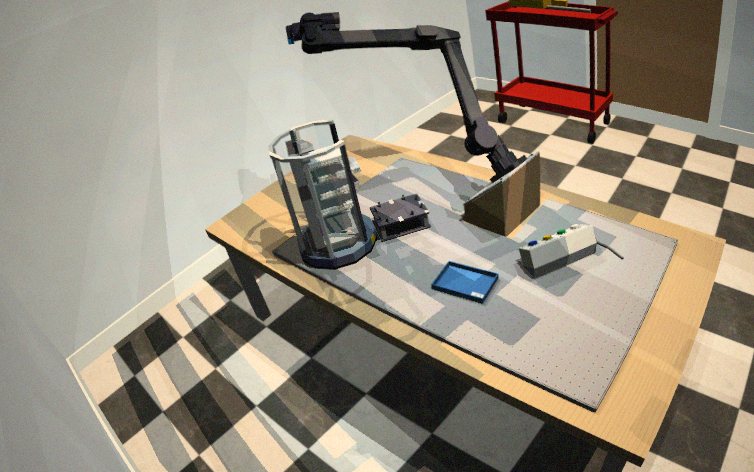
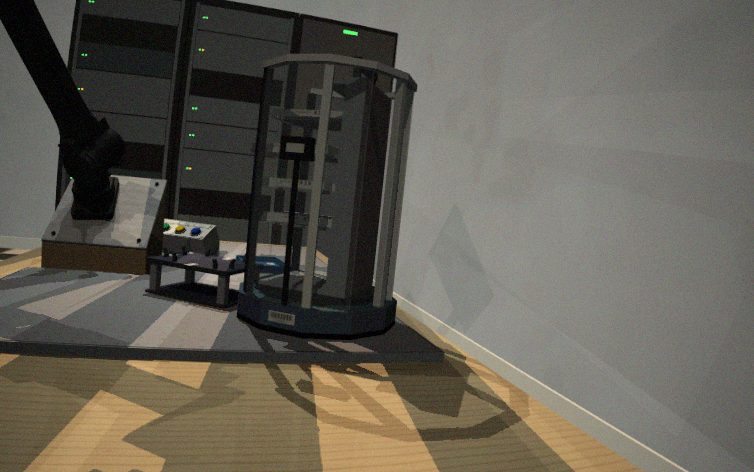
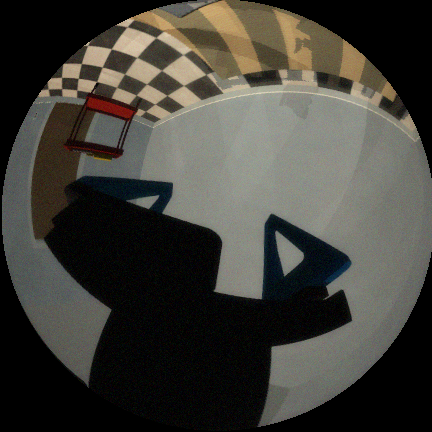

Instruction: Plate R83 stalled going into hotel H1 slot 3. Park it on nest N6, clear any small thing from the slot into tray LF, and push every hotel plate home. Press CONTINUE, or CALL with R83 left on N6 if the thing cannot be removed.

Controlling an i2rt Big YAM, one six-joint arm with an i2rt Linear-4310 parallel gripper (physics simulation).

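Frame: origin at the arm's base, x ahead, y left, z up, level; centimetres.
Where they show: gripper, fingertip midpoint: [image 3: 220,203]; arm's base, origin of the base link: [image 1: 509,170] [image 2: 96,200].
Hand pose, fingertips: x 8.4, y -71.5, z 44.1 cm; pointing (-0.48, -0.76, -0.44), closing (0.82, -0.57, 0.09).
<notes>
Things, the pixels of their top centre, and the offset from my fingertips. "*": a spot on its surface instead.
- nest, middle of its top: [image 2: 207,251] [image 1: 397,205] dz -50.1, dx +16.5, dy +44.4 cm
- button box, middle of its top: [image 1: 559,233] [image 2: 178,221] dz -49.3, dx +8.1, dy +96.1 cm
- black post with a small head, surface spot: [image 2: 296,148] * dz -32.6, dx +26.8, dy +21.5 cm
The hotel, a round glazed tower on a dark blue base [image 1: 340,257] [image 2: 333,321], stands at the table's left end. Several pale plates [image 1: 332,193] sit at different levels inside. Which is R83, how far each is in, and any small thing in slot 3 cannot be made out. The nest [image 1: 399,211] [image 2: 194,262], a low dark stand with pegs, is beside the hotel; no plate shows on it. The blue tray [image 1: 464,282] [image 2: 265,260] lies flat on the board. My gripper [image 1: 289,35] [image 3: 220,203] is open and empty, high above the hotel, pointing toward the wall.
The button box [image 1: 559,251] [image 2: 189,240] with blue, yellow and green buttons stands right of the tray. The arm's wedge base [image 1: 503,201] [image 2: 102,257] stands behind the nest. A black post with a small head [image 2: 296,148] stands at the hotel. A red cart [image 1: 562,97] [image 3: 111,106] stands beyond the table.
</notes>
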